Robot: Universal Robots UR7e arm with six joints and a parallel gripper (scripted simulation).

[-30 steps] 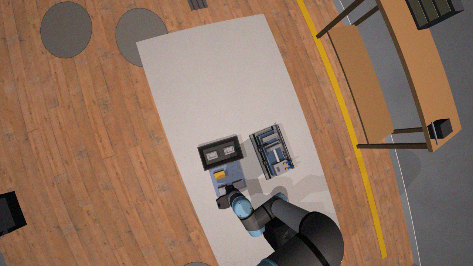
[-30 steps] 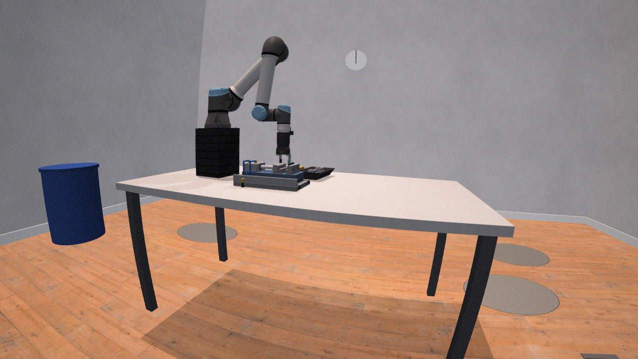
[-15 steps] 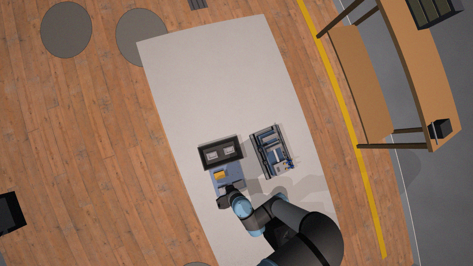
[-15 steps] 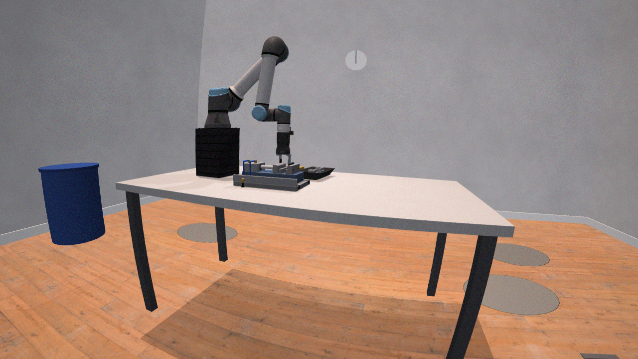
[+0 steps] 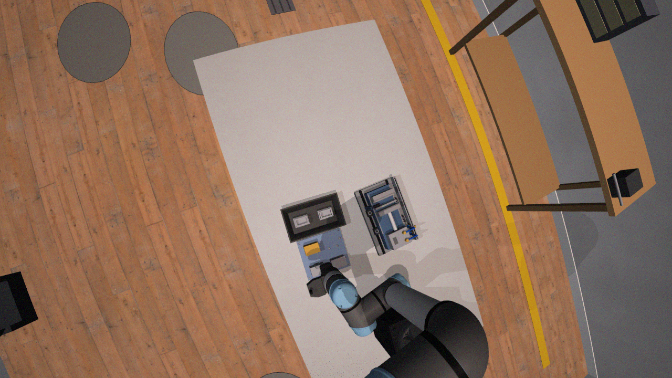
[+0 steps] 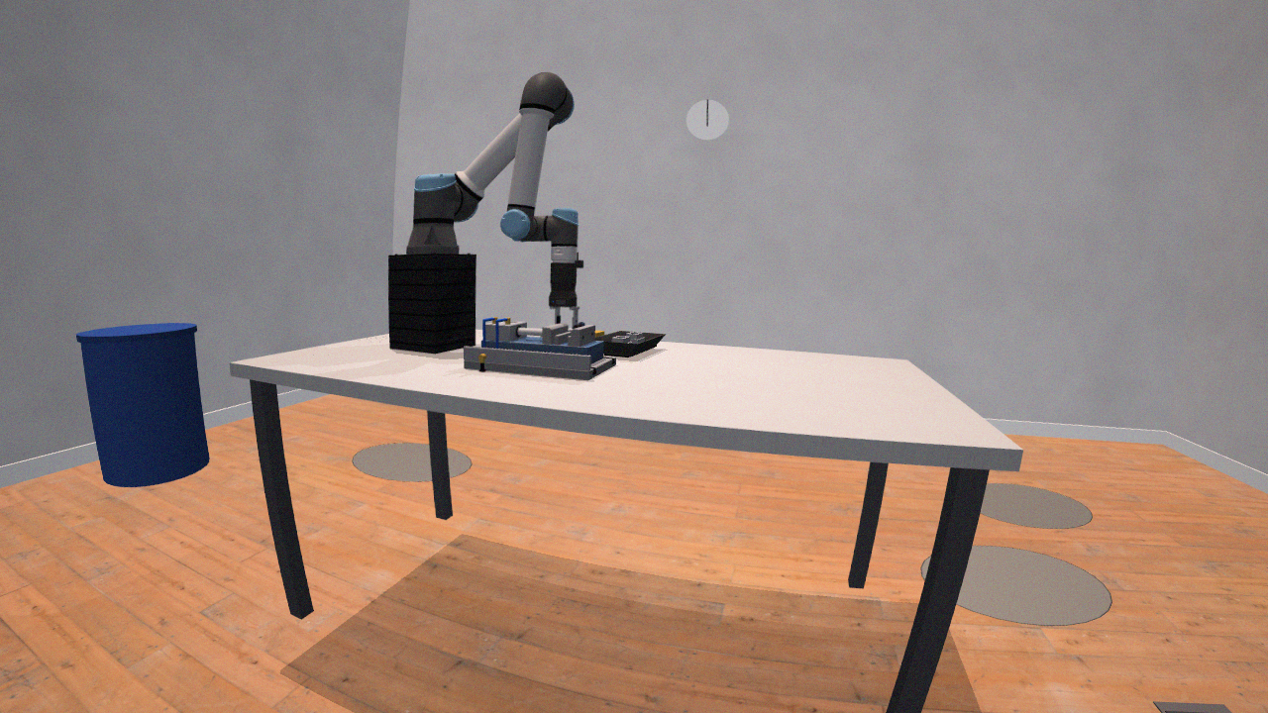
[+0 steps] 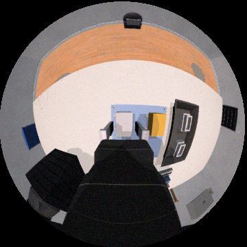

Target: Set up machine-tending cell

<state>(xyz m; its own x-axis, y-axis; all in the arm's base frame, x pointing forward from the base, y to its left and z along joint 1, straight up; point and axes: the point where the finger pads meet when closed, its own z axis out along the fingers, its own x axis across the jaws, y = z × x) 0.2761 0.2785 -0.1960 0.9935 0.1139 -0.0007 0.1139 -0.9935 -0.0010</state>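
The brass blank is 9 cm ahead of my hand, 1 cm to the left of it and 4 cm below it. Round my hand: vise (16 cm ahead, 33 cm to the right, 3 cm below).
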